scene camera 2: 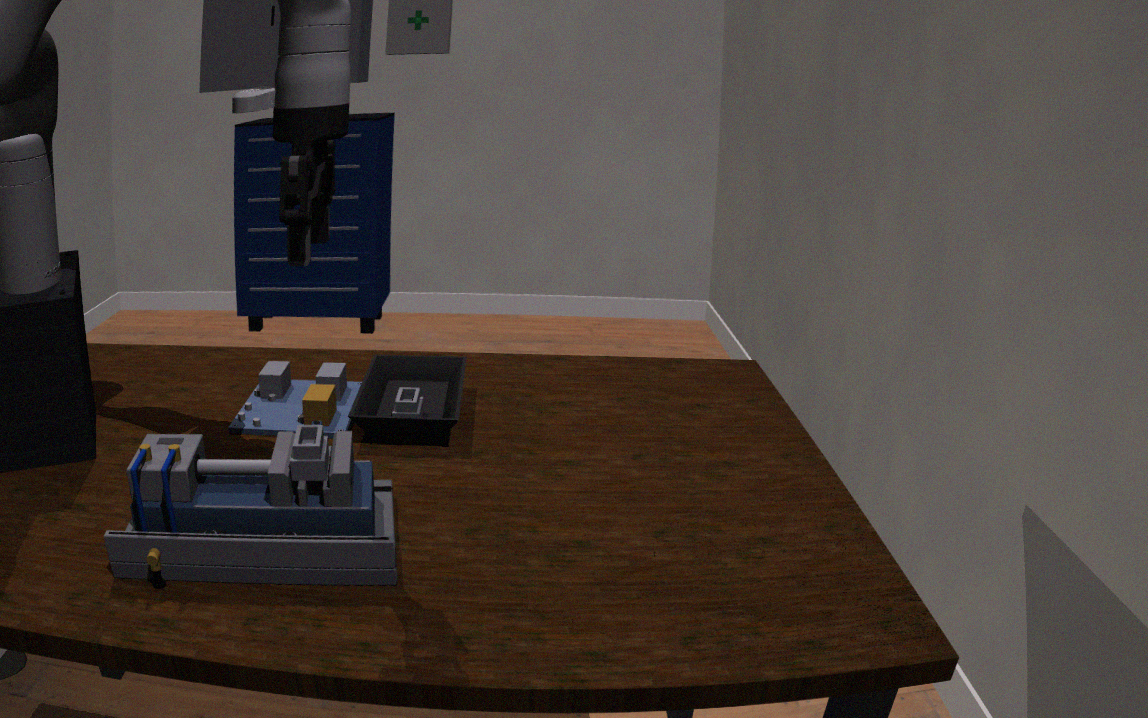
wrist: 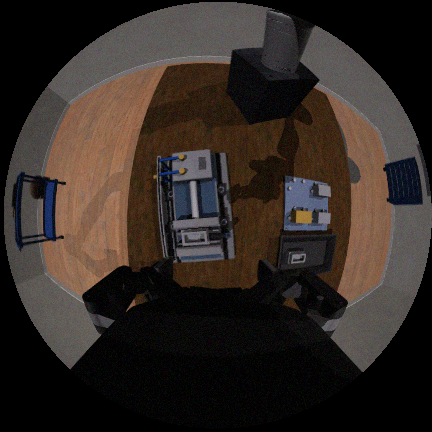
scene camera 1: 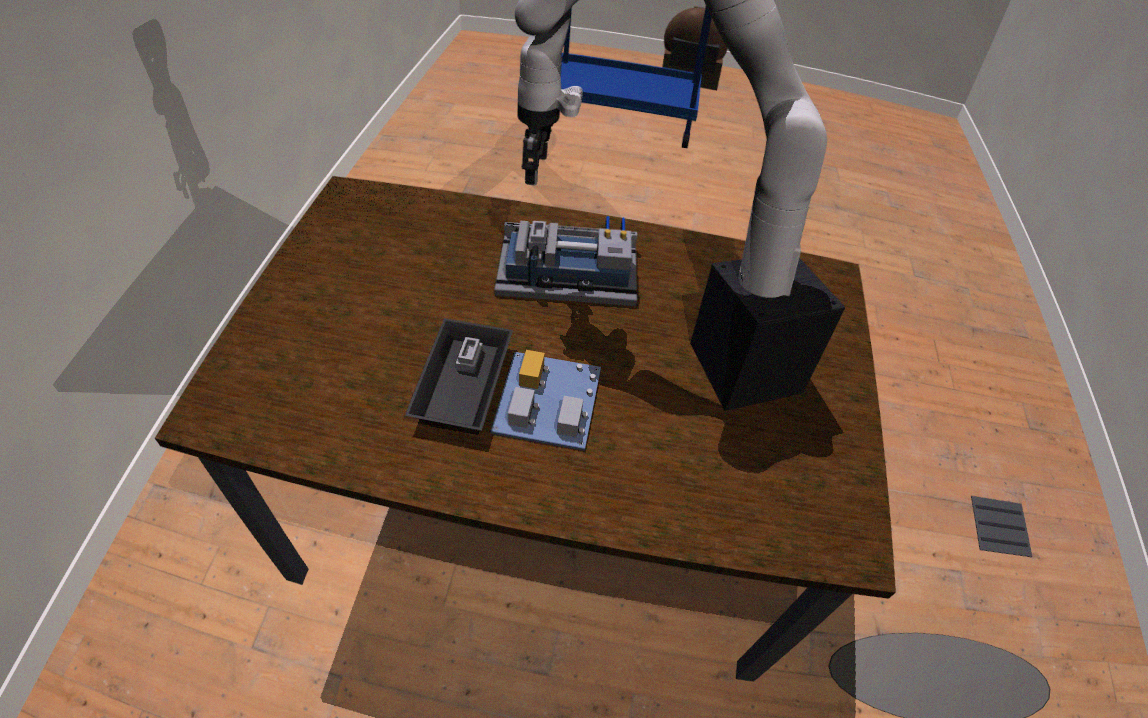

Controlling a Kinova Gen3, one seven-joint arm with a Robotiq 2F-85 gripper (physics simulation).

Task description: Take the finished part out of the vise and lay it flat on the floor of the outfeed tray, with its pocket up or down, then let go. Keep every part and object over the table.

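Frame: origin at the arm's base, x ahead, y left, z up, level; centimetres.
Seen in the pictures: gripper, fingertip midpoint: (scene camera 2: 309, 253) (wrist: 215, 268) (scene camera 1: 536, 170); arm's base, link origin: (scene camera 2: 30, 280) (wrist: 278, 63) (scene camera 1: 763, 282).
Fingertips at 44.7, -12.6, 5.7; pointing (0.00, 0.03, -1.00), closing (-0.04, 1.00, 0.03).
Offsets run from my fingertips to a thing's middle, as dx, dy, dz. "spot": to the spot under its first point.
The finished part {+0.1, -4.0, -19.0} (scene camera 1: 538, 229) (scene camera 2: 308, 462) (wrist: 194, 237) is a grey block with a rectangular pocket facing up. It sits between the jaws of the vise {-6.6, -5.2, -23.8} (scene camera 1: 584, 272) (scene camera 2: 253, 519) (wrist: 190, 169), its top standing above them in the scene camera 2 view. My gripper (scene camera 1: 536, 170) (scene camera 2: 309, 251) (wrist: 215, 268) is open and empty, pointing down, high above the table on the vise side, well apart from the part. The outfeed tray (scene camera 1: 447, 406) (scene camera 2: 399, 431) (wrist: 320, 250) is dark grey with raised walls. Another grey pocketed part {+6.1, +25.7, -25.8} (scene camera 1: 467, 355) (scene camera 2: 407, 401) (wrist: 297, 258) lies in it, pocket up.
A blue plate {-10.5, +30.4, -28.3} (scene camera 1: 554, 385) (scene camera 2: 283, 410) (wrist: 300, 195) beside the tray holds a yellow block {-6.3, +26.0, -26.1} (scene camera 1: 531, 369) (scene camera 2: 319, 403) (wrist: 302, 217), two grey blocks and small pins. Blue hoses {spot: -13.0, -13.1, -19.5} (scene camera 2: 167, 486) (wrist: 169, 173) are on the vise's rear end. The black arm base (scene camera 1: 757, 347) (wrist: 265, 92) stands on the table.
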